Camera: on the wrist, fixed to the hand. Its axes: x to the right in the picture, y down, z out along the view.
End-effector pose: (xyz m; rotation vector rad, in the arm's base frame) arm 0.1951 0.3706 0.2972 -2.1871 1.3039 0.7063
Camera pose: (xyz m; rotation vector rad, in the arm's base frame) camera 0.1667 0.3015 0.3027 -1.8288 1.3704 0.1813
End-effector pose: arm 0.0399 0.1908 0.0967 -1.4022 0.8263 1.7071
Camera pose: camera 0.0116 0.1314 0.0609 -1.1598 1.2418 1.2751
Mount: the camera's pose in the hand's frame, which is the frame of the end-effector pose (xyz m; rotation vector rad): 0.0290 0.0537 -0.0435 0.5212 0.1378 0.0008
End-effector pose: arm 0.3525 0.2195 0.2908 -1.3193 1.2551 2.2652
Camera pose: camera 0.3315 0.1476 0.2878 -1.2772 1.7357 1.6915
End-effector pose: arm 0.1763 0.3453 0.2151 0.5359 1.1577 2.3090
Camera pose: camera 0.1157 0.3077 0.2382 0.5606 1.8419 2.0600
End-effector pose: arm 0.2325 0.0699 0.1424 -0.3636 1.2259 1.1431
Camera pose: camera 0.1614 0.0748 0.1194 -0.0461 1.5893 0.7680
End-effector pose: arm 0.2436 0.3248 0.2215 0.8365 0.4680 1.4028
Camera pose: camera 0.1802 0.3608 0.2390 1.1576 0.9653 1.3620
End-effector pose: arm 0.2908 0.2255 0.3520 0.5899 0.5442 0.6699
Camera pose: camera 0.2606 0.2940 0.3486 1.0355 0.8577 0.5714
